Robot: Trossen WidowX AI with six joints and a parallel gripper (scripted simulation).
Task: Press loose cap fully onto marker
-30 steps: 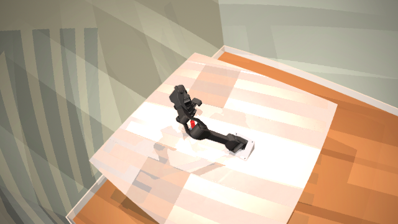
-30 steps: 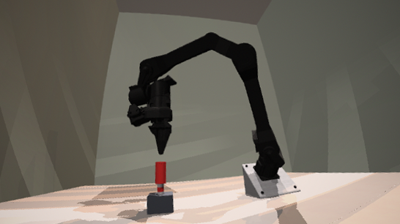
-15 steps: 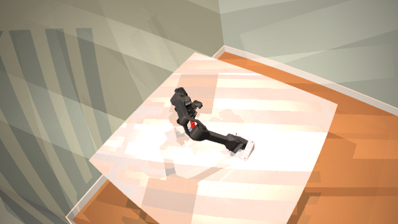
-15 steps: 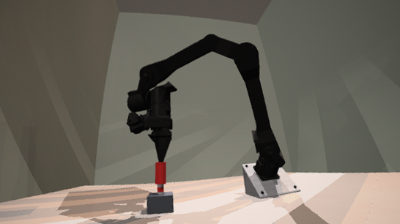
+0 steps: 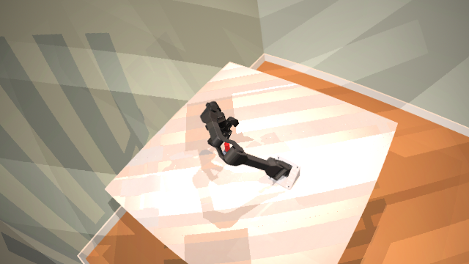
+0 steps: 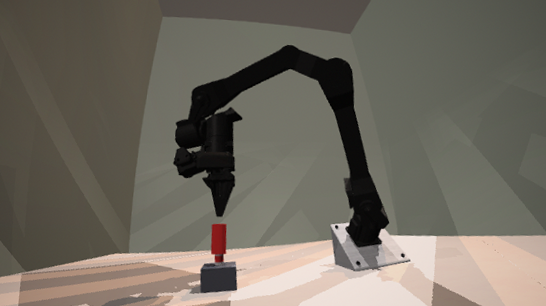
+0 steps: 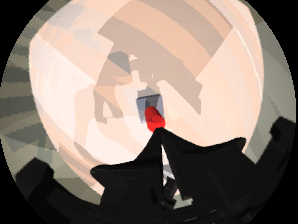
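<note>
Right now the red cap is 40 mm below my gripper tip. Also, from my gripper tip: dark grey holder block: 110 mm below.
</note>
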